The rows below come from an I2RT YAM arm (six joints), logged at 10 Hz.
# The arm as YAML. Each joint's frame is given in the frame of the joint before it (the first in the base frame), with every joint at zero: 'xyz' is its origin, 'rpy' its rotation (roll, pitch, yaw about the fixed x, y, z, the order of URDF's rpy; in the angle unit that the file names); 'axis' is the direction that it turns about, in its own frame. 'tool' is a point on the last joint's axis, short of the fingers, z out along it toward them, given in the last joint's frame.
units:
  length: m
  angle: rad
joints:
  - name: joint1
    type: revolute
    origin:
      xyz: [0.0, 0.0, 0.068]
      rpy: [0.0, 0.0, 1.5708]
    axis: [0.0, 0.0, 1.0]
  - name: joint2
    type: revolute
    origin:
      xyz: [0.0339, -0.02, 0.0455]
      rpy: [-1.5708, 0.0, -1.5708]
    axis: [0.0, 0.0, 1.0]
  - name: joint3
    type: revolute
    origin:
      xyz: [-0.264, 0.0, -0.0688]
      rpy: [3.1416, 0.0, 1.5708]
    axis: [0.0, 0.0, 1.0]
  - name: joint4
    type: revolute
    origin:
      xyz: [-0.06, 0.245, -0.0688]
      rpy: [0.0, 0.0, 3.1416]
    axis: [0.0, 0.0, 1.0]
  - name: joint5
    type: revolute
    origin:
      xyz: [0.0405, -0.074, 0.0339]
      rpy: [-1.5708, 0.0, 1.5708]
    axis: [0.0, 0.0, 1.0]
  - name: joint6
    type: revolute
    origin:
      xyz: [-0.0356, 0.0, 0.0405]
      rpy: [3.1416, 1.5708, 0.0]
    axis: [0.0, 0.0, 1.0]
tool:
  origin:
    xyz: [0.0, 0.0, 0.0]
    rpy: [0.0, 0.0, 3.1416]
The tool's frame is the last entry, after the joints.
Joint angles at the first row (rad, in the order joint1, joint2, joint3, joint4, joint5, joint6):
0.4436, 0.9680, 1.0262, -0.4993, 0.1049, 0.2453
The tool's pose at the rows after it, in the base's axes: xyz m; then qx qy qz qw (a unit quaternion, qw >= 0):
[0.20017, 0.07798, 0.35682, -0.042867, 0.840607, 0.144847, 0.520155]
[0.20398, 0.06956, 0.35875, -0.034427, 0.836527, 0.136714, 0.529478]
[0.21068, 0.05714, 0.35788, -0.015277, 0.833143, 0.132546, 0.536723]
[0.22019, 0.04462, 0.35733, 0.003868, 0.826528, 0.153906, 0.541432]
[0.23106, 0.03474, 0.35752, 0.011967, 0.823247, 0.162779, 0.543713]
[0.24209, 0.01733, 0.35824, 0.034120, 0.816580, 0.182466, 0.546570]
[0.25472, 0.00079, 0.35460, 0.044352, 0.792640, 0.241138, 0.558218]
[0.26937, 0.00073, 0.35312, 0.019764, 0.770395, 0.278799, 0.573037]
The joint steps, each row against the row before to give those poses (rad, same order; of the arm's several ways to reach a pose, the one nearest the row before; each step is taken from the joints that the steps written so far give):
-0.0634, 0.0117, -0.0061, 0.0282, -0.0525, -0.0006
-0.0453, 0.0000, 0.0011, 0.0157, -0.0148, -0.0166
-0.0693, 0.0056, -0.0074, 0.0277, -0.0328, -0.0023
-0.0782, 0.0183, -0.0045, 0.0457, -0.0837, 0.0247
-0.0592, 0.0335, 0.0114, 0.0309, -0.0595, 0.0019
-0.0899, 0.0337, 0.0117, 0.0375, -0.0894, 0.0288
-0.0880, 0.0363, -0.0260, 0.1292, -0.1591, 0.0723
-0.0081, 0.0512, -0.0085, 0.1320, -0.0888, 0.0263

